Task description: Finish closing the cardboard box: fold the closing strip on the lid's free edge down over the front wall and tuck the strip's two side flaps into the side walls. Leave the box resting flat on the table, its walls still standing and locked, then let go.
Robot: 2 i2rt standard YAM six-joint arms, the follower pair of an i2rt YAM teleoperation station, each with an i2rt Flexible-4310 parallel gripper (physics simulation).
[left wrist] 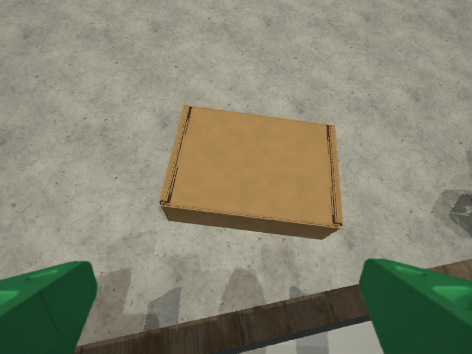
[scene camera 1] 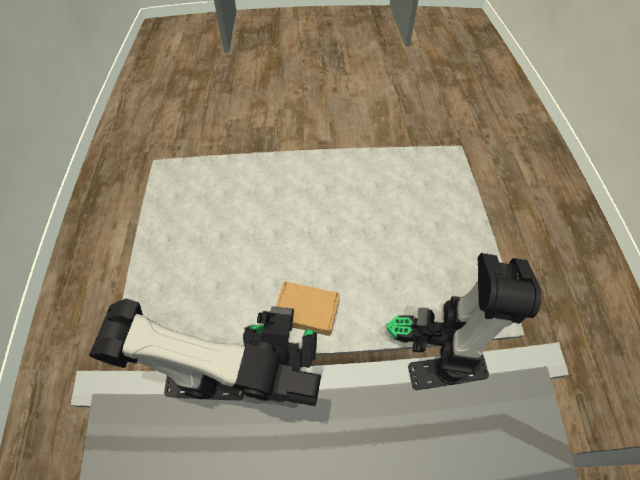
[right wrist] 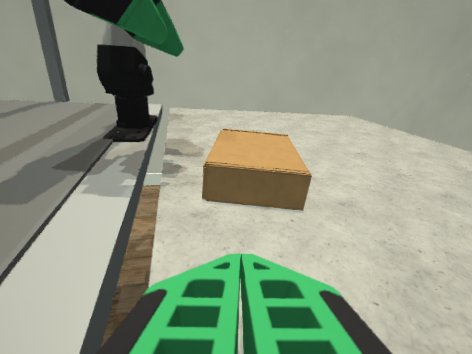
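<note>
The cardboard box [scene camera 1: 310,305] [left wrist: 252,162] [right wrist: 256,152] rests flat on the table, turned slightly. Its lid lies level on top, between the two side walls. In the left wrist view dark seams run along both side edges, and the long wall nearest the fingers stands upright under the lid's edge. No strip or flap sticks out in view; whether the side flaps are inside the walls is hidden. My left gripper [scene camera 1: 280,330] [left wrist: 229,272] is wide open and empty, above and on the near side of the box, not touching it. My right gripper [scene camera 1: 388,326] [right wrist: 240,264] is shut and empty, to the right of the box.
The pale table top [scene camera 1: 330,217] [left wrist: 90,65] [right wrist: 380,240] extends behind the box. The white mounting rail [scene camera 1: 356,373] [right wrist: 70,260] runs along the near side, with a narrow gap between it and the table. The left arm reaches over that edge.
</note>
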